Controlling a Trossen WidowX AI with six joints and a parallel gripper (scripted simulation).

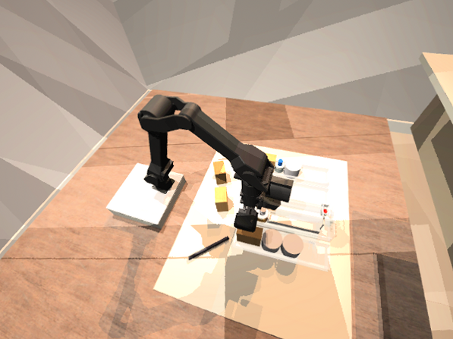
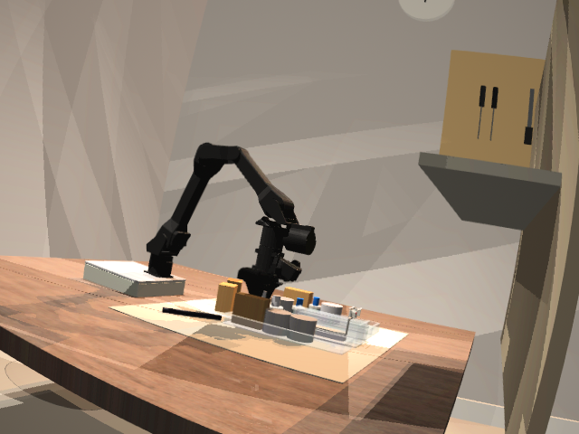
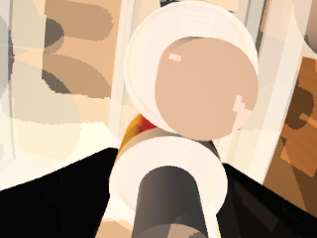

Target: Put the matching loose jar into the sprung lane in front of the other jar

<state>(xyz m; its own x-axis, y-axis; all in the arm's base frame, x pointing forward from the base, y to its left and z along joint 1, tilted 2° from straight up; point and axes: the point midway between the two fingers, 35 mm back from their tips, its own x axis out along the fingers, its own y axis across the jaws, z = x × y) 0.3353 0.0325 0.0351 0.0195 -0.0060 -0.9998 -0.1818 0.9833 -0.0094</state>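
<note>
Now: the cream mat 5 cm ahead of my gripper tip, 3 cm to the left of it and 3 cm below it. Round my gripper tip: shelf: 50 cm ahead, 33 cm above, 9 cm to the left; red mark: 22 cm ahead, 8 cm to the left, 4 cm above; black rod: 16 cm to the right, 8 cm behind, 3 cm below.
</note>
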